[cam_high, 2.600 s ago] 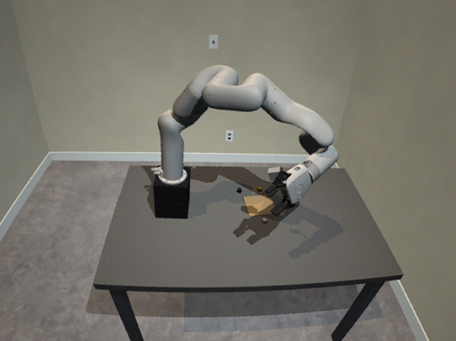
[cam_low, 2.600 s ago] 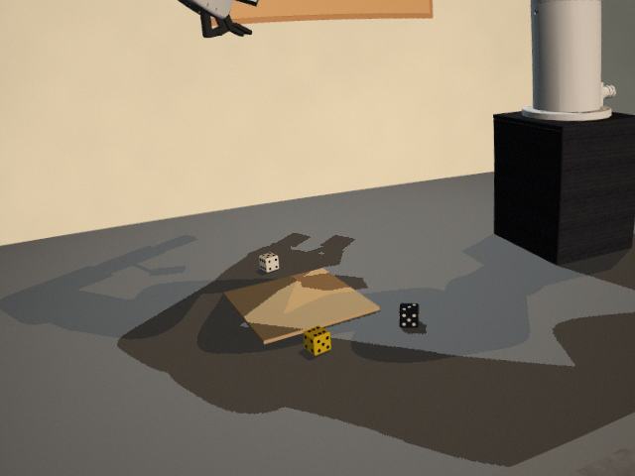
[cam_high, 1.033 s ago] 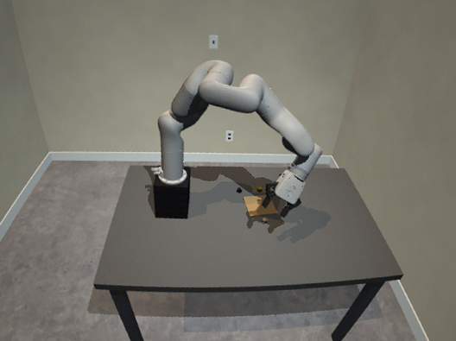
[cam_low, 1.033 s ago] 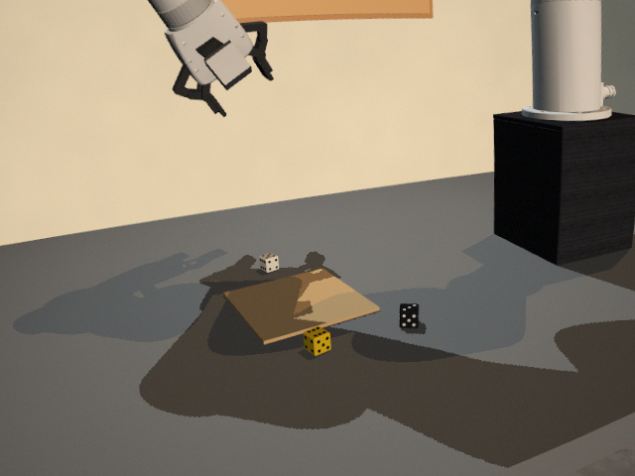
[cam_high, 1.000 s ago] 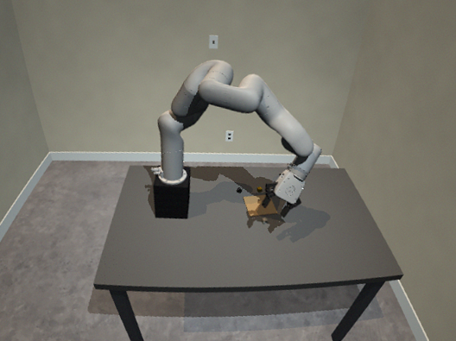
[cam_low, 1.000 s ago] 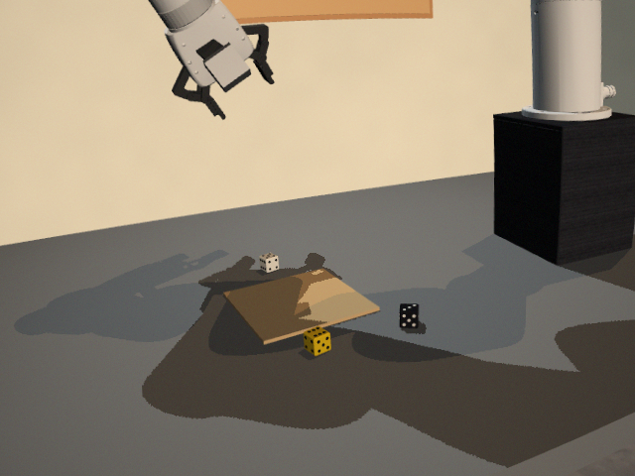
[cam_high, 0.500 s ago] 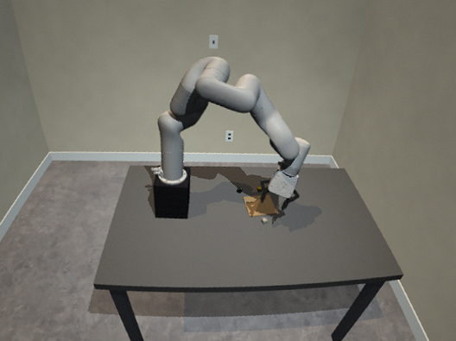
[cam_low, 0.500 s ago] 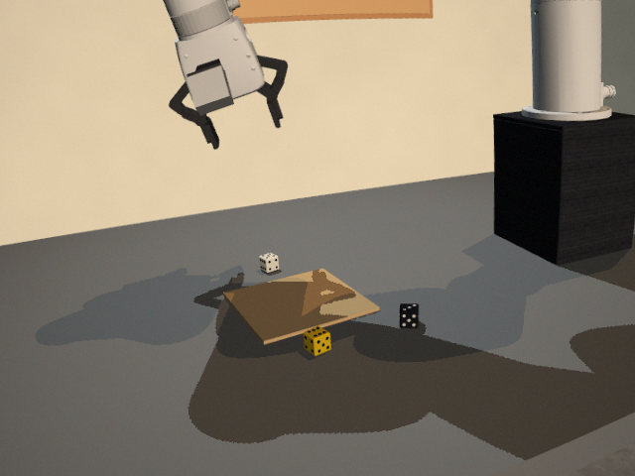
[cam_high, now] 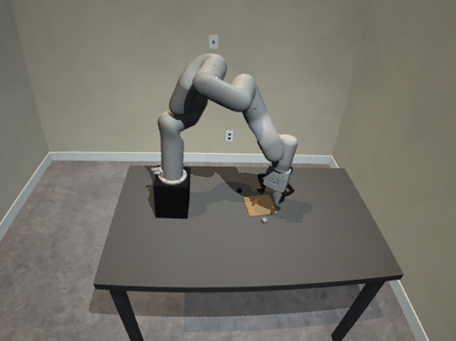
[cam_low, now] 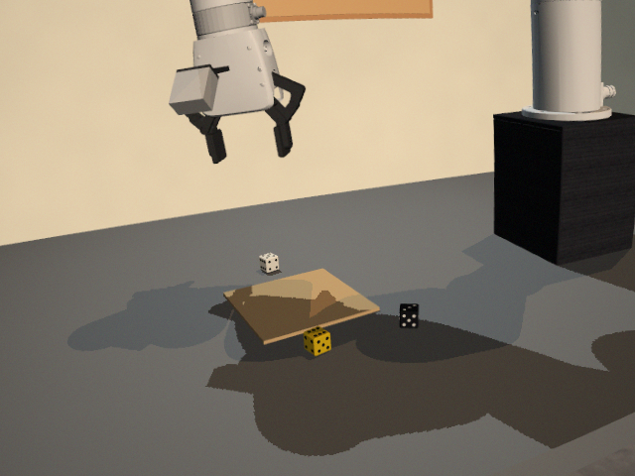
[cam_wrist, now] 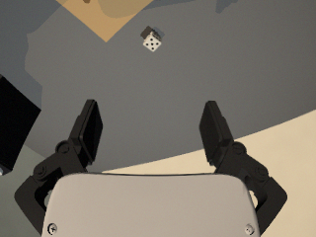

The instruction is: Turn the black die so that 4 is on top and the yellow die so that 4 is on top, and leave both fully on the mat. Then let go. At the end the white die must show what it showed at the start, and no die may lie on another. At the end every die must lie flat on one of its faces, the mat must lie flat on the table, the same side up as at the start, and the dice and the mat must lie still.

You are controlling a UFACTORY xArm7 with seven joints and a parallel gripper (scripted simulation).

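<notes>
Now: the white die 160 mm below my hand and 10 mm behind it. Round my hand: tan mat: 160 mm below, 120 mm to the left; then yellow die: 230 mm to the left, 160 mm below, 30 mm ahead; then black die: 240 mm to the left, 160 mm below, 80 mm behind.
</notes>
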